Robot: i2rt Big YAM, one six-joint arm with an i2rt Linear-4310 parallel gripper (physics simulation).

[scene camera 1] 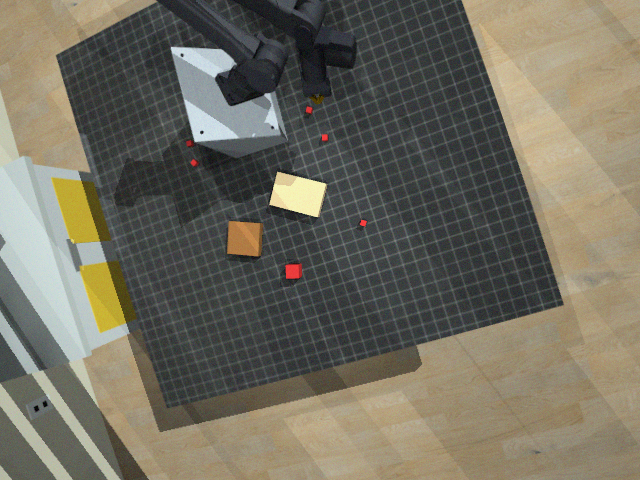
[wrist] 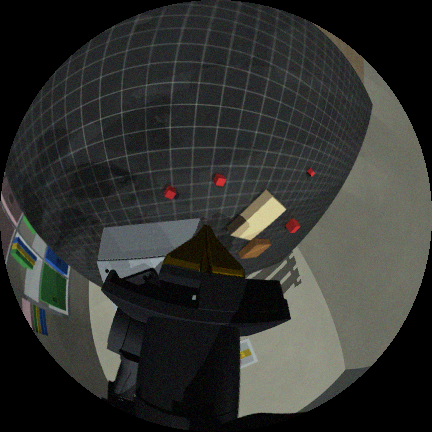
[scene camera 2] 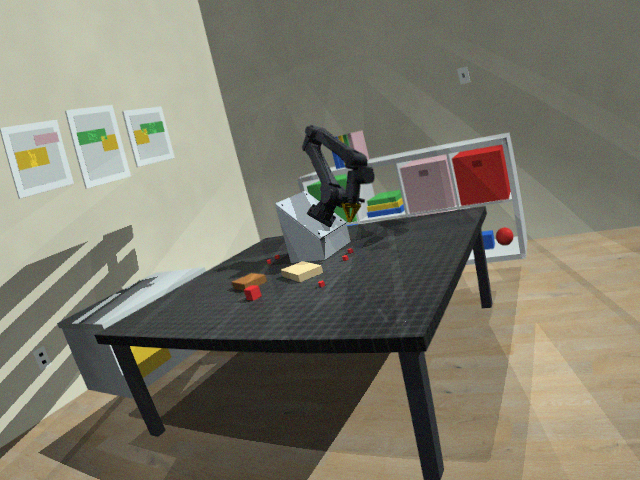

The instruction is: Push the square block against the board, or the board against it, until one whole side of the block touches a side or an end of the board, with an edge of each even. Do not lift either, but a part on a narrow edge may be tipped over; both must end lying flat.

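Seen in the pictures: gripper, fingertip midpoint: [scene camera 1: 318, 103] [wrist: 205, 229] [scene camera 2: 349, 222]; arm's base at its link origin: [scene camera 1: 240, 86] [scene camera 2: 320, 216].
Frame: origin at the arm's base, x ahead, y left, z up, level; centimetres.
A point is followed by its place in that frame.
Note:
The square block [scene camera 1: 244, 238] @(x 36.0, y -22.1, z -12.6 cm) [scene camera 2: 249, 281] @(x 40.2, y -19.5, z -12.6 cm) [wrist: 255, 248] @(x 34.7, y -19.3, z -12.6 cm) is orange-brown and lies flat on the dark gridded table. The board [scene camera 1: 298, 194] @(x 31.5, y -0.8, z -12.6 cm) [scene camera 2: 301, 271] @(x 36.6, y 1.4, z -12.6 cm) [wrist: 261, 217] @(x 31.5, y 0.6, z -12.6 cm) is pale yellow, oblong, and lies flat, turned at a different angle from the block. A gap of table separates the two; in scene camera 1 the block is below and left of the board. My gripper [scene camera 1: 317, 100] @(x 14.0, y 16.8, z -1.9 cm) [scene camera 2: 350, 220] @(x 14.0, y 16.8, z -1.9 cm) [wrist: 205, 229] @(x 14.0, y 16.8, z -1.9 cm) is shut and empty. It hangs above the table beside the arm's base, apart from both parts, above the board in the scene camera 1 view.
A larger red cube [scene camera 1: 293, 271] @(x 51.7, y -12.1, z -11.5 cm) [scene camera 2: 252, 292] @(x 53.6, y -11.2, z -12.7 cm) [wrist: 293, 226] @(x 50.1, y -10.8, z -12.1 cm) stands right of and below the block in scene camera 1. Small red cubes [scene camera 1: 362, 223] @(x 47.6, y 12.5, z -13.9 cm) [scene camera 1: 324, 137] @(x 19.7, y 13.5, z -13.9 cm) [scene camera 1: 309, 110] @(x 10.4, y 13.0, z -13.9 cm) [scene camera 1: 193, 162] @(x 6.6, y -27.4, z -13.9 cm) lie around. The grey slanted pedestal [scene camera 1: 206, 111] @(x 5.1, y -9.1, z 7.9 cm) [scene camera 2: 305, 240] @(x 13.9, y -3.9, z -6.2 cm) carries the arm on the table [scene camera 1: 413, 248] @(x 60.7, y 22.7, z -15.6 cm).

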